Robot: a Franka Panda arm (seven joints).
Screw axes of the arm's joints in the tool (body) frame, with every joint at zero. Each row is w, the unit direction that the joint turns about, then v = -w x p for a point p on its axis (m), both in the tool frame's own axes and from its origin. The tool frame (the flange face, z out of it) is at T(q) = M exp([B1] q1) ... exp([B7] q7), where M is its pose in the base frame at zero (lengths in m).
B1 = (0, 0, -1, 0.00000, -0.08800, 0.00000)
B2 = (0, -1, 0, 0.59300, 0.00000, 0.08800)
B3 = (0, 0, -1, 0.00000, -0.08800, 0.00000)
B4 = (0, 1, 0, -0.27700, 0.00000, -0.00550)
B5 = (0, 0, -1, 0.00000, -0.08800, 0.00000)
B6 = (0, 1, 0, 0.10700, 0.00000, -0.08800)
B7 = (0, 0, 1, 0.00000, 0.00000, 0.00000)
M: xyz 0.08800 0.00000 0.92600 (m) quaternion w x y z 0 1 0 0
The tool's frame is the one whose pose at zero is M.
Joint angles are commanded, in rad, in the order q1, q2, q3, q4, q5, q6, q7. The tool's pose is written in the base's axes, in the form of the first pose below.
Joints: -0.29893 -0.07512 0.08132 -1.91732 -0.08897 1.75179 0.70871
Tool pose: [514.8, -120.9, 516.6, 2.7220, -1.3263, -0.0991]
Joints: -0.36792 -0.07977 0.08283 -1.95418 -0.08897 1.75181 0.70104
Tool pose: [499.5, -153.7, 501.8, 2.6762, -1.4024, -0.1529]
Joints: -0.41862 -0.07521 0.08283 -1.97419 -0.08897 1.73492 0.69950
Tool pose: [486.8, -177.6, 488.9, 2.6338, -1.4633, -0.2189]
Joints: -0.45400 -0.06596 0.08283 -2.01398 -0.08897 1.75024 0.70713
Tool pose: [476.6, -193.4, 467.1, 2.5983, -1.5127, -0.2716]
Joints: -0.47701 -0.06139 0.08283 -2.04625 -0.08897 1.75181 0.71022
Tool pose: [466.9, -202.3, 450.3, 2.5726, -1.5401, -0.3256]
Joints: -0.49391 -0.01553 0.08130 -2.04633 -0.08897 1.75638 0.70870
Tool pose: [467.9, -213.3, 427.1, 2.5556, -1.5545, -0.3895]
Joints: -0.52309 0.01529 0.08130 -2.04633 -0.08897 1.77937 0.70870
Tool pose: [466.5, -229.3, 412.5, 2.5382, -1.5904, -0.4050]
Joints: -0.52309 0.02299 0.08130 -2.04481 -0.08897 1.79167 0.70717
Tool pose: [468.8, -230.3, 409.8, 2.5426, -1.5891, -0.3964]
